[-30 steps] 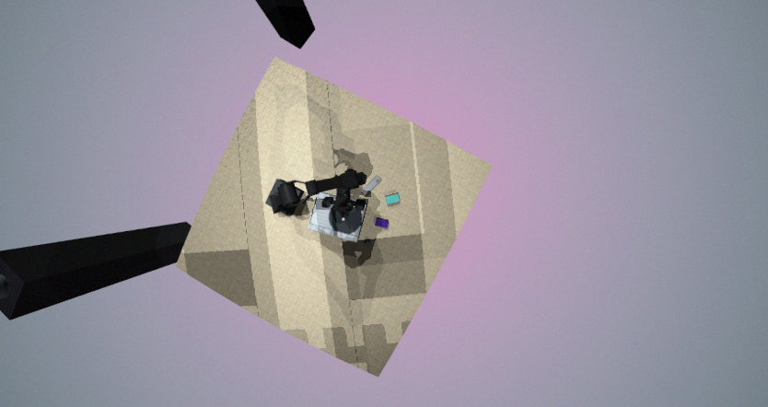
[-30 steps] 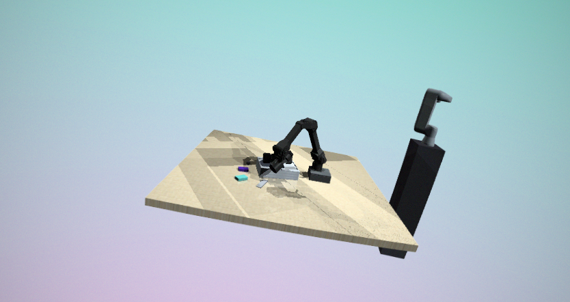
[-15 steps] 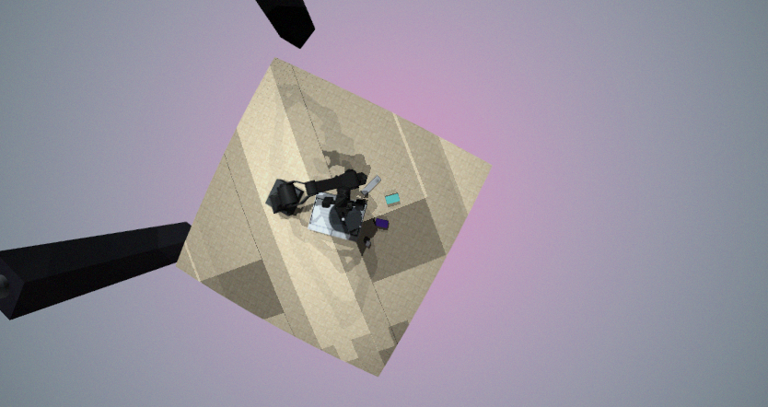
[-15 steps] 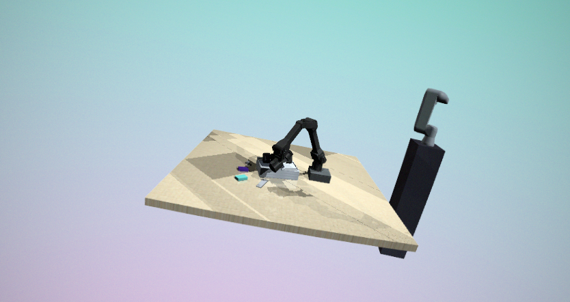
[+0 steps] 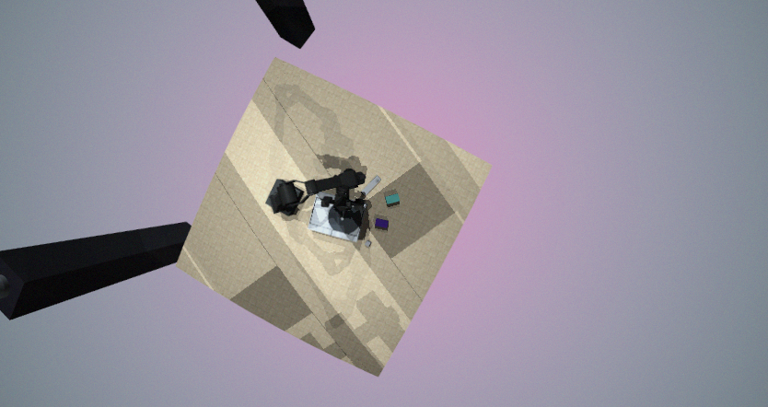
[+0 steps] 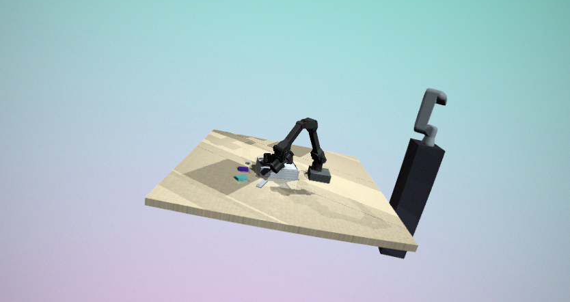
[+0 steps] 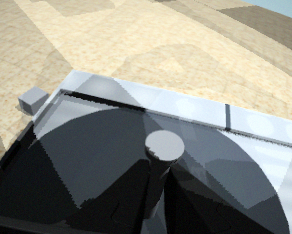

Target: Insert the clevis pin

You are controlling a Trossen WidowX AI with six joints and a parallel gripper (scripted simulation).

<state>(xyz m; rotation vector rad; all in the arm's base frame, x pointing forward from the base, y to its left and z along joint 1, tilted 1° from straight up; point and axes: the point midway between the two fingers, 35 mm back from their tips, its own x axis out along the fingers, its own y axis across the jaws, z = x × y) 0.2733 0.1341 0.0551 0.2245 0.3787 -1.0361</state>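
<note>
Now: the steel tray 40 mm below my gripper tip, 30 mm behind it and 20 mm to the right of it. From my gripper tip the other things lie so: steel clevis pin 10 mm below; small grey piece 160 mm ahead, 80 mm below, 50 mm to the right; dark aluminium disc 30 mm below.
</note>
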